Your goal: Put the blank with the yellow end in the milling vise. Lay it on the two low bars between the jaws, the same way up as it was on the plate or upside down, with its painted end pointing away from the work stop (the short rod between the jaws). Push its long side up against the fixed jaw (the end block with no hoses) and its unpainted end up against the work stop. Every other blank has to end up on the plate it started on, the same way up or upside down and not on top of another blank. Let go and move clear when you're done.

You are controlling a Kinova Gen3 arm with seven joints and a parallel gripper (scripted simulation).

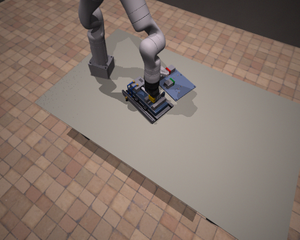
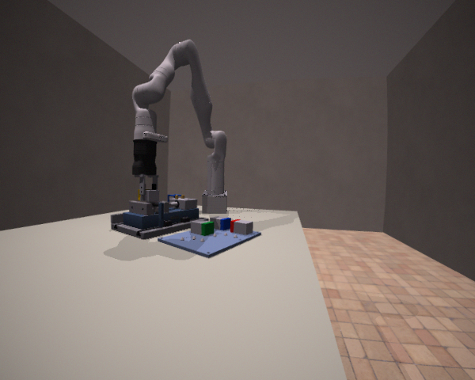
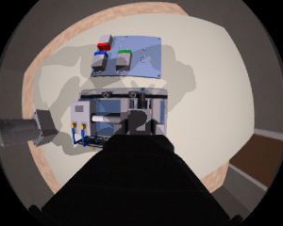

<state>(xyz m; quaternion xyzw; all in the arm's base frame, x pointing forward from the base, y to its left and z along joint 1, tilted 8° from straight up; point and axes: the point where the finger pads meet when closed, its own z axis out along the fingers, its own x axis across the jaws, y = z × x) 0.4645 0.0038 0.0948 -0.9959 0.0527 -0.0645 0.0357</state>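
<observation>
Now: hand 2 cm above the yellow-ended blank. Also, from my hand: green-ended blank (20 cm to the left, 11 cm below, 3 cm behind); then fixed jaw (6 cm below, 4 cm ahead); then milling vise (10 cm below, 6 cm behind, 1 cm to the left).
</observation>
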